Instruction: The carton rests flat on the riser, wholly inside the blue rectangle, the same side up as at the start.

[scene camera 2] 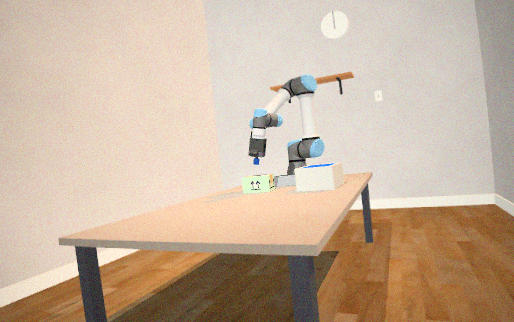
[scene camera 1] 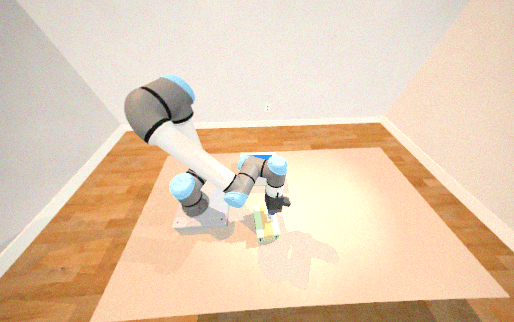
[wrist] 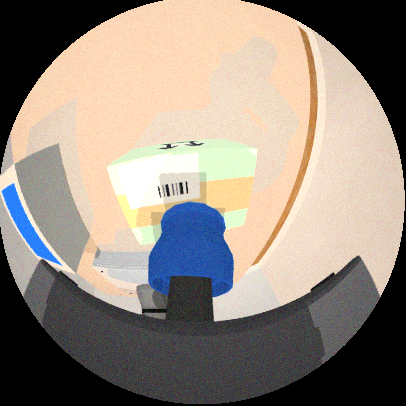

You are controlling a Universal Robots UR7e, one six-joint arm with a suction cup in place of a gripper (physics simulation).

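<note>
The carton, pale green with an orange band, lies flat on the table. Its top carries a white barcode label; two arrows on one side point up in scene view 2. My gripper's blue suction cup is above the carton, with a gap showing in scene view 2; it is open and holds nothing. The white riser stands apart from the carton. The blue rectangle on its top is partly hidden by the arm in scene view 1.
The arm's grey base plate sits on the table, near the carton and the riser. The forearm reaches over the table in scene view 1. A wooden wall shelf is behind the arm.
</note>
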